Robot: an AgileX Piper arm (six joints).
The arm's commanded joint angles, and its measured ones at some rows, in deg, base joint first. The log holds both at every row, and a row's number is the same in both.
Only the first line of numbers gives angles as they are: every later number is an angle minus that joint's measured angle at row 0.
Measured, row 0:
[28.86, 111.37, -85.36, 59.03, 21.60, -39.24]
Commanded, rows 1 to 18:
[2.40, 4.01, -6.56, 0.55, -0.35, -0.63]
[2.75, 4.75, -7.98, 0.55, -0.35, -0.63]
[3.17, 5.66, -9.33, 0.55, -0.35, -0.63]
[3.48, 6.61, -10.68, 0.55, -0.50, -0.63]
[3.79, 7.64, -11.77, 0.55, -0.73, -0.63]
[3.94, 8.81, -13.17, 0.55, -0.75, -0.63]
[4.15, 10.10, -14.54, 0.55, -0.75, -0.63]
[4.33, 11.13, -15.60, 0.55, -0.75, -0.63]
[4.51, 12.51, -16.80, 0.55, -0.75, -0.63]
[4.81, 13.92, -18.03, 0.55, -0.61, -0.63]
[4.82, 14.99, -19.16, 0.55, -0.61, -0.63]
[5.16, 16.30, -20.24, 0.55, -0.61, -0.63]
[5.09, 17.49, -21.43, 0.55, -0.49, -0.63]
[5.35, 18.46, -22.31, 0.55, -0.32, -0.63]
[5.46, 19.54, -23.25, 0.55, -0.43, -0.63]
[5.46, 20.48, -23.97, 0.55, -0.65, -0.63]
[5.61, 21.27, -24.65, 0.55, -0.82, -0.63]
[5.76, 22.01, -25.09, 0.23, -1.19, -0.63]
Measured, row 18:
[5.13, 19.55, -22.49, 0.12, -0.14, -0.12]
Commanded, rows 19 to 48:
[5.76, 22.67, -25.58, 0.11, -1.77, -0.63]
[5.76, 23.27, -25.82, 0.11, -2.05, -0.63]
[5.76, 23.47, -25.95, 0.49, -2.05, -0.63]
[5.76, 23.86, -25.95, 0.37, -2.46, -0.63]
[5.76, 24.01, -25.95, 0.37, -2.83, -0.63]
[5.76, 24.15, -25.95, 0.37, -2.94, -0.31]
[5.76, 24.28, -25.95, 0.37, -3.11, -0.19]
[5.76, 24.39, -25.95, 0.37, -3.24, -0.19]
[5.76, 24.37, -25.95, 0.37, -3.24, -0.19]
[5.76, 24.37, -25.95, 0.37, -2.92, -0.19]
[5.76, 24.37, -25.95, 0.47, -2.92, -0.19]
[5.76, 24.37, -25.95, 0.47, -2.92, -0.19]
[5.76, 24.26, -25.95, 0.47, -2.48, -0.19]
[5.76, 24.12, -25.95, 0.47, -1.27, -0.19]
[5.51, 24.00, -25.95, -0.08, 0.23, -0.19]
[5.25, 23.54, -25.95, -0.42, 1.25, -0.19]
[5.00, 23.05, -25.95, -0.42, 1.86, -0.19]
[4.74, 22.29, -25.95, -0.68, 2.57, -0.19]
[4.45, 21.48, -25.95, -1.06, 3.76, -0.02]
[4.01, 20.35, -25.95, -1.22, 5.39, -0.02]
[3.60, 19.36, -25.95, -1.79, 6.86, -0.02]
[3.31, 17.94, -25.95, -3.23, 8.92, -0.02]
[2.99, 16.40, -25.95, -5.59, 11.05, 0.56]
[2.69, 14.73, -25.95, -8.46, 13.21, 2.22]
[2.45, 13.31, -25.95, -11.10, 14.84, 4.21]
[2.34, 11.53, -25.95, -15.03, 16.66, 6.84]
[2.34, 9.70, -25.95, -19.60, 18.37, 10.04]
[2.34, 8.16, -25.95, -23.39, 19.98, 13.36]
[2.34, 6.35, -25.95, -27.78, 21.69, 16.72]
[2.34, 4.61, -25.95, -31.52, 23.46, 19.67]
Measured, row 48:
[2.67, 10.65, -25.71, -17.42, 16.50, 9.27]
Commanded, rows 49 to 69:
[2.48, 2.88, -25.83, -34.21, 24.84, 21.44]
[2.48, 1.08, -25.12, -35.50, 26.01, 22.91]
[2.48, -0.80, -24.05, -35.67, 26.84, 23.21]
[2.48, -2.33, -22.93, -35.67, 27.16, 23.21]
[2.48, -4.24, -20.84, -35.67, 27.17, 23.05]
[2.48, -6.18, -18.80, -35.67, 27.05, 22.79]
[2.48, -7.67, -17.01, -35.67, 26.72, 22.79]
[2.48, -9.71, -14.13, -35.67, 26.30, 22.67]
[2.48, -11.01, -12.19, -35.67, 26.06, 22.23]
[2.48, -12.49, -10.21, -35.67, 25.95, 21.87]
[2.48, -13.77, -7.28, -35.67, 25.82, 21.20]
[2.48, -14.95, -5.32, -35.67, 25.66, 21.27]
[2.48, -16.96, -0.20, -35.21, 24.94, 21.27]
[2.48, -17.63, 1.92, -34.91, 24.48, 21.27]
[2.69, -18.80, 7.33, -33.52, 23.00, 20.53]
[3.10, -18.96, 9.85, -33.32, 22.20, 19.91]
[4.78, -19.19, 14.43, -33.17, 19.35, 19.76]
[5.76, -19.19, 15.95, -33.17, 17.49, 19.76]
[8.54, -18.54, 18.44, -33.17, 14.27, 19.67]
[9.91, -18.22, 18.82, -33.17, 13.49, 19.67]
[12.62, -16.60, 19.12, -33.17, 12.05, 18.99]
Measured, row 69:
[6.95, -18.44, 16.70, -34.04, 17.89, 20.51]
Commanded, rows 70 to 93:
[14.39, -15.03, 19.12, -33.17, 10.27, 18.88]
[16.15, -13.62, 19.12, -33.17, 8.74, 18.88]
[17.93, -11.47, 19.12, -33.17, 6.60, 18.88]
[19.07, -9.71, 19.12, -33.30, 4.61, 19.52]
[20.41, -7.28, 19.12, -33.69, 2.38, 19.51]
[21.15, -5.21, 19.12, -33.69, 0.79, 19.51]
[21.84, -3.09, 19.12, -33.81, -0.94, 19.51]
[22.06, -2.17, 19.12, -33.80, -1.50, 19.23]
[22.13, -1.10, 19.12, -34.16, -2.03, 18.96]
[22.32, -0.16, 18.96, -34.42, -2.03, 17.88]
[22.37, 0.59, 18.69, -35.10, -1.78, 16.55]
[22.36, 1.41, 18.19, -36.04, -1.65, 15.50]
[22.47, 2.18, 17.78, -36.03, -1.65, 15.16]
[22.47, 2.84, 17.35, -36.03, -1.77, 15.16]
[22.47, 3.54, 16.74, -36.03, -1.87, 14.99]
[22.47, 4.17, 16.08, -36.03, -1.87, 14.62]
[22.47, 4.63, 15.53, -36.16, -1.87, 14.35]
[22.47, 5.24, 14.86, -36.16, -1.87, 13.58]
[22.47, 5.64, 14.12, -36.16, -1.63, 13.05]
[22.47, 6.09, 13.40, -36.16, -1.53, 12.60]
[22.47, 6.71, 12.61, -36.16, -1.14, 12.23]
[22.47, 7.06, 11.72, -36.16, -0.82, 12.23]
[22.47, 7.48, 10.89, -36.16, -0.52, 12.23]
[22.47, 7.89, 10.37, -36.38, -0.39, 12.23]
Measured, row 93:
[22.42, 6.58, 12.88, -35.70, -0.92, 13.33]
